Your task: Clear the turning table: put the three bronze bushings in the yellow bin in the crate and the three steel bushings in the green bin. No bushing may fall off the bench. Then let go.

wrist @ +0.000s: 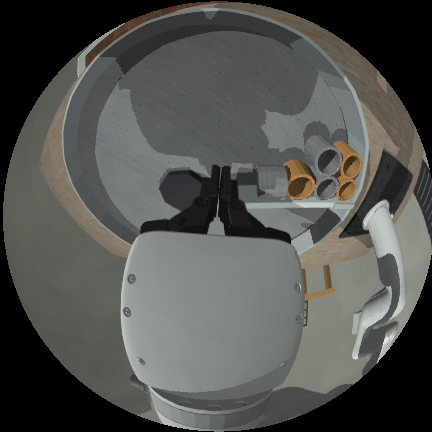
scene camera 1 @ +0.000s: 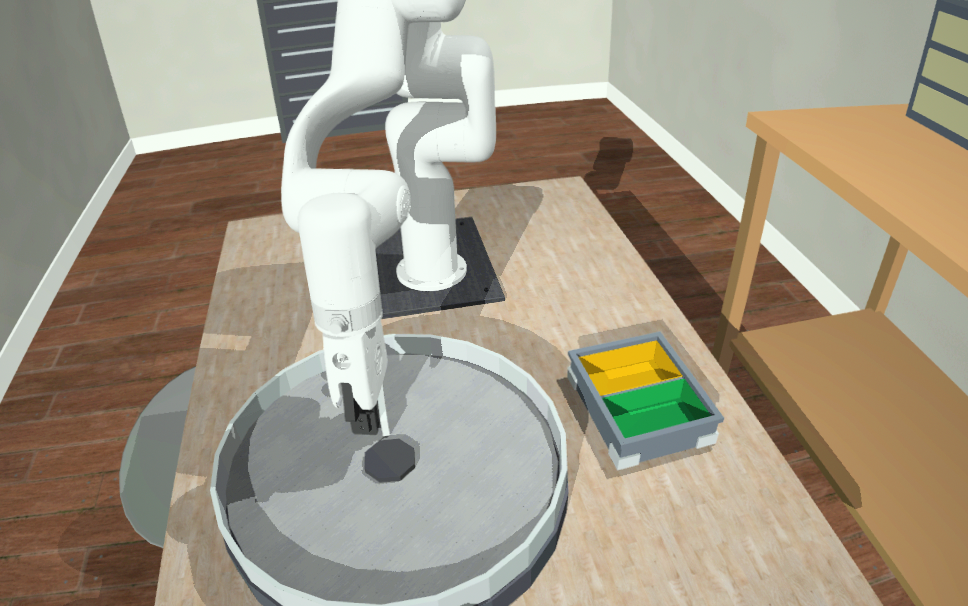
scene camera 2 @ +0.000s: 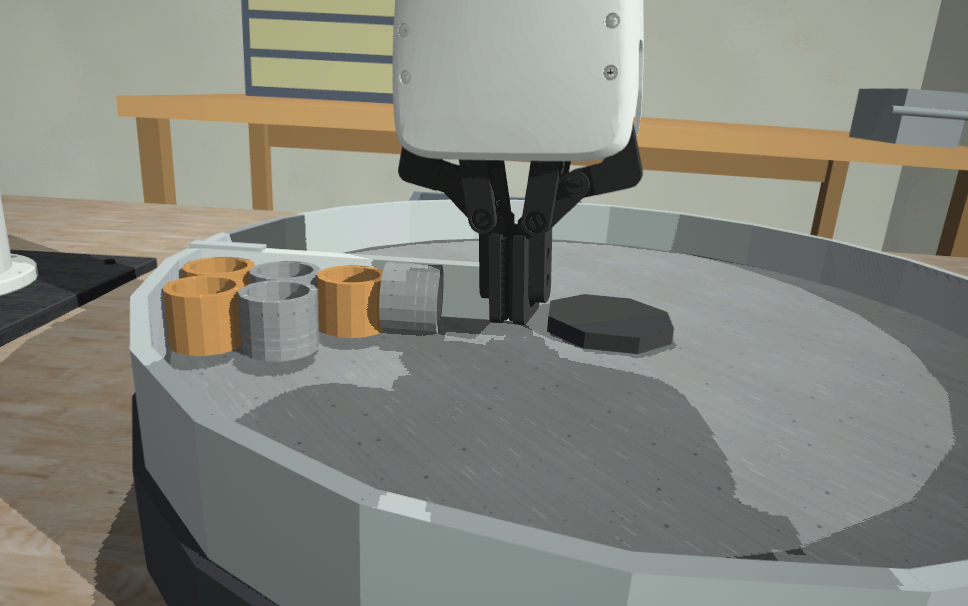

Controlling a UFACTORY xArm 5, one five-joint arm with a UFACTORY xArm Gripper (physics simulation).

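Where they show: gripper, fingertip midpoint: point(wrist: 219, 176) point(scene camera 1: 366, 430) point(scene camera 2: 515, 315); arm's base, origin of the base link: point(wrist: 375, 214) point(scene camera 1: 431, 271).
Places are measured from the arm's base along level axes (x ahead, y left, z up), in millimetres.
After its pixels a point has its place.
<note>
My gripper point(scene camera 1: 366, 433) {x 386, y -209, z 56 mm} point(scene camera 2: 509, 320) {x 386, y -209, z 56 mm} point(wrist: 219, 176) {x 386, y -209, z 56 mm} is shut and empty, fingertips low over the turning table point(scene camera 1: 464, 500) {x 524, y -130, z 44 mm} point(scene camera 2: 542, 443) {x 380, y -301, z 44 mm} point(wrist: 215, 85) {x 361, y -293, z 44 mm}. To its left in scene camera 2, a steel bushing point(scene camera 2: 409, 298) {x 337, y -212, z 65 mm} point(wrist: 271, 180) {x 339, y -207, z 72 mm} lies on its side against an upright bronze bushing point(scene camera 2: 347, 305) {x 310, y -207, z 59 mm} point(wrist: 296, 167) {x 312, y -207, z 59 mm}. Further left stand a front steel bushing point(scene camera 2: 278, 325) {x 284, y -234, z 60 mm} point(wrist: 318, 144) {x 290, y -232, z 62 mm}, a front bronze bushing point(scene camera 2: 200, 321) {x 252, y -228, z 59 mm}, a rear steel bushing point(scene camera 2: 284, 265) {x 277, y -173, z 68 mm} and a rear bronze bushing point(scene camera 2: 216, 262) {x 244, y -168, z 67 mm}. The arm hides them in scene camera 1. The yellow bin point(scene camera 1: 628, 371) {x 370, y 185, z -3 mm} and green bin point(scene camera 1: 657, 415) {x 464, y 174, z -3 mm} look empty.
A dark hub point(scene camera 1: 390, 459) {x 440, y -193, z 52 mm} point(scene camera 2: 610, 321) {x 434, y -204, z 52 mm} point(wrist: 180, 189) {x 436, y -202, z 52 mm} sits mid-table, close beside the fingers. A thin pale wall point(scene camera 2: 462, 282) {x 363, y -185, z 64 mm} point(wrist: 300, 205) {x 310, y -170, z 73 mm} runs behind the bushings. A raised rim point(scene camera 1: 562, 464) {x 542, y -16, z 72 mm} surrounds the table. The grey crate point(scene camera 1: 671, 440) {x 527, y 152, z 19 mm} stands on the bench point(scene camera 1: 714, 528) {x 650, y 139, z -9 mm}, right of the table.
</note>
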